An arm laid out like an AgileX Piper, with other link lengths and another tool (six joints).
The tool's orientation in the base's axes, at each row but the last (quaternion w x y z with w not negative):
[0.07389 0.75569 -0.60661 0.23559]
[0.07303 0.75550 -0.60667 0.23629]
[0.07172 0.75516 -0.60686 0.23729]
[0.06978 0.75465 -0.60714 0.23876]
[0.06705 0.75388 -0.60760 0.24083]
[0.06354 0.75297 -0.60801 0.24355]
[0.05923 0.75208 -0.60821 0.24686]
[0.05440 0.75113 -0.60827 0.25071]
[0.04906 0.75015 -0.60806 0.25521]
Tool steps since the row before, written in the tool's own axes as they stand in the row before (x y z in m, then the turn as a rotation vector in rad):
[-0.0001 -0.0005 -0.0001 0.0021 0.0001 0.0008]
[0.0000 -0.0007 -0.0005 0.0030 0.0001 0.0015]
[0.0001 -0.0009 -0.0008 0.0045 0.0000 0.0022]
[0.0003 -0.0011 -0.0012 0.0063 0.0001 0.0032]
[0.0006 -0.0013 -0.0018 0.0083 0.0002 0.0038]
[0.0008 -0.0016 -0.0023 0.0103 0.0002 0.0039]
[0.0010 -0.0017 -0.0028 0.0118 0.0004 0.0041]
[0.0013 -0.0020 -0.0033 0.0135 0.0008 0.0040]
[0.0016 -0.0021 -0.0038 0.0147 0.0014 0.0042]
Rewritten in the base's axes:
[0.0004 0.0003 0.0001 0.0004 -0.0022 0.0002]
[0.0005 0.0004 0.0006 0.0008 -0.0033 0.0000]
[0.0007 0.0005 0.0009 0.0013 -0.0048 0.0001]
[0.0008 0.0005 0.0014 0.0017 -0.0069 0.0000]
[0.0008 0.0005 0.0021 0.0021 -0.0089 0.0003]
[0.0010 0.0006 0.0027 0.0024 -0.0107 0.0011]
[0.0009 0.0006 0.0032 0.0025 -0.0121 0.0016]
[0.0010 0.0006 0.0039 0.0023 -0.0137 0.0023]
[0.0009 0.0006 0.0045 0.0020 -0.0150 0.0025]

